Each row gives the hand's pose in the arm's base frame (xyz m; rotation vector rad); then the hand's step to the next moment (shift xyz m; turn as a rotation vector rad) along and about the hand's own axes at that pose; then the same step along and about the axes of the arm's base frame.
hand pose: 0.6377 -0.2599 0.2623 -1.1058 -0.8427 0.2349
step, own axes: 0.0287 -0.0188 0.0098 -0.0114 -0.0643 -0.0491
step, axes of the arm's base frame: 0.0083 0.0141 0.0317 0.0119 -0.0699 0.0407
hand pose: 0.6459 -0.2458 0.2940 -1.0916 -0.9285 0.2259
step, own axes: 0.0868 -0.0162 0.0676 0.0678 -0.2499 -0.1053
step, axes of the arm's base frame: -0.0006 0.0870 0.0693 0.0524 -0.1502 0.2298
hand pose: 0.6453 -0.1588 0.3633 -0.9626 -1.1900 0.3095
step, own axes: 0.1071 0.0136 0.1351 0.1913 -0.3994 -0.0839
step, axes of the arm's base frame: -0.0744 0.1421 0.0647 0.0411 -0.1457 0.4245
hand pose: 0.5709 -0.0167 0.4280 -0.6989 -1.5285 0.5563
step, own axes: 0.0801 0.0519 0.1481 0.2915 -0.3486 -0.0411
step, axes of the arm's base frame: -0.1431 0.1026 0.0071 0.0025 -0.0360 0.4548
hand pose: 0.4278 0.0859 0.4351 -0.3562 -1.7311 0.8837
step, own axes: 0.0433 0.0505 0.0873 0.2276 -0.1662 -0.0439
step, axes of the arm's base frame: -0.1048 0.0282 -0.0160 -0.0074 0.0480 0.2810
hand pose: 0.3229 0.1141 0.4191 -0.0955 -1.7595 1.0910
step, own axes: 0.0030 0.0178 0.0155 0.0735 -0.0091 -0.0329
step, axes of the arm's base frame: -0.0207 0.0024 -0.0115 -0.0058 0.0533 0.0608
